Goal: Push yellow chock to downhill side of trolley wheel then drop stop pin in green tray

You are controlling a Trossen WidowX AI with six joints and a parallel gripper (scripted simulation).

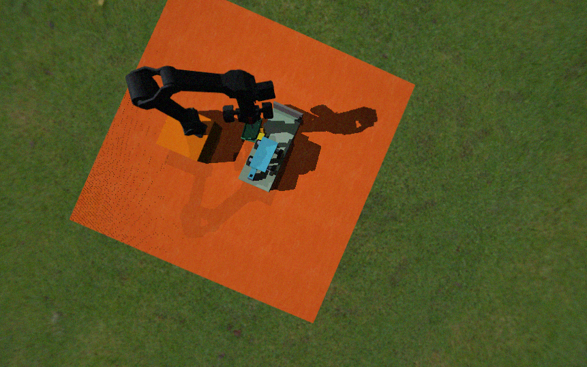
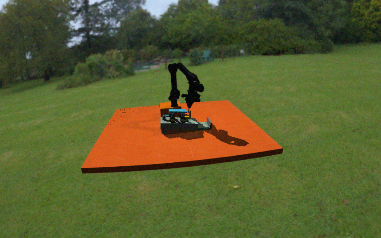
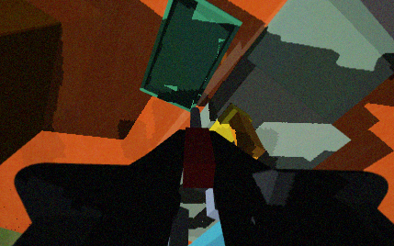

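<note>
The stop pin lies right at my gripper tip. Round my gripper tip: yellow chock 50 mm ahead, 20 mm to the right, 50 mm below; then blue trolley 120 mm ahead, 100 mm to the right, 20 mm below; then green tray 20 mm behind, 140 mm below.
</note>
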